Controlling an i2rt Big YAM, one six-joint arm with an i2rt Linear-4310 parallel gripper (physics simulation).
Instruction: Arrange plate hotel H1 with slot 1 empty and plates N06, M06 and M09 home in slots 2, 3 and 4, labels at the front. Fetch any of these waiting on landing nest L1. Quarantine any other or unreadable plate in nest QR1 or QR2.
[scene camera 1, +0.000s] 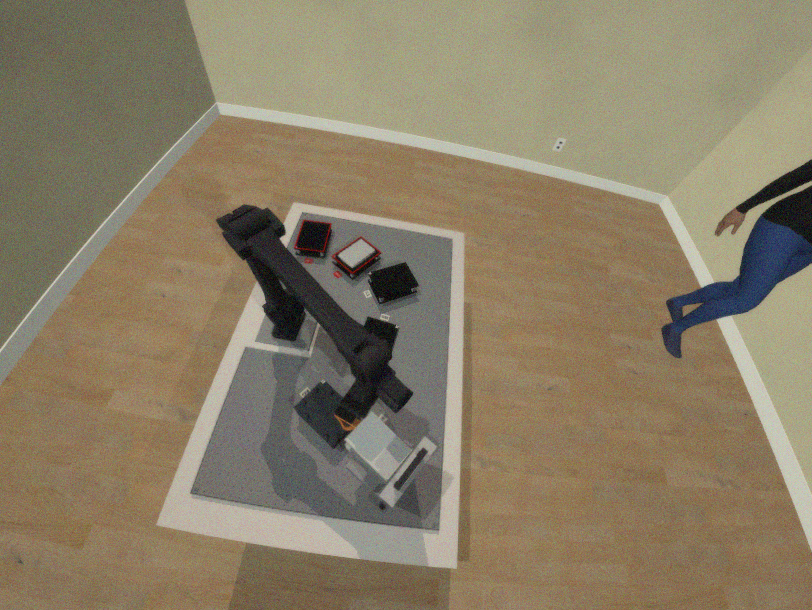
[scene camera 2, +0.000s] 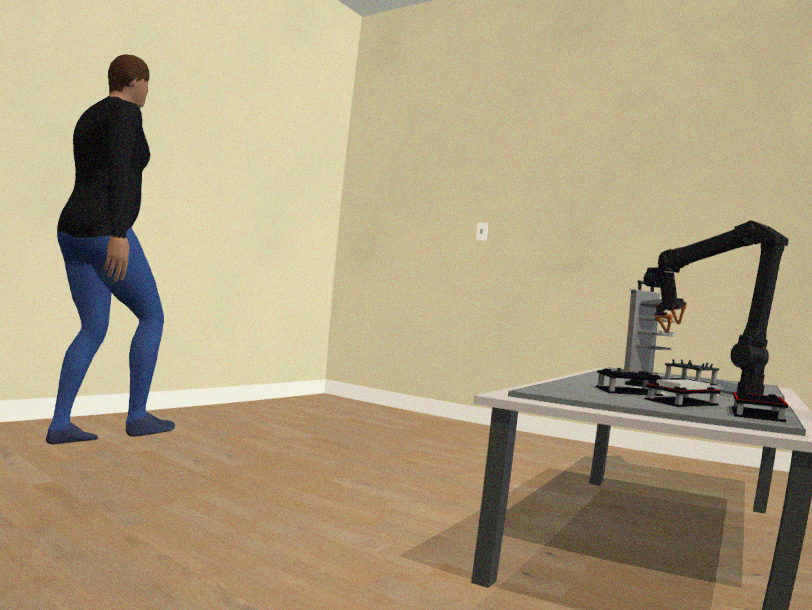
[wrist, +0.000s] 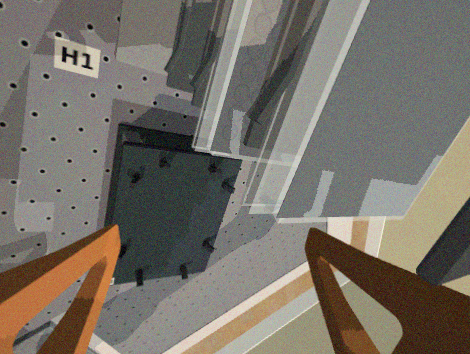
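Plate hotel H1 is an upright pale tower with thin clear shelves; its label reads H1. Slot contents and plate labels cannot be made out. My gripper is open and empty, at the shelf side of the hotel and well above the table. Two red-rimmed nests stand at the far end: one shows a bare black top, and the other bears a white plate. Their labels are unreadable, and I cannot tell which nest is L1.
A dark pegged stand is close beside the hotel, below my fingers. Black nests stand mid-table, one partly behind the arm. A person is in the room, away from the table.
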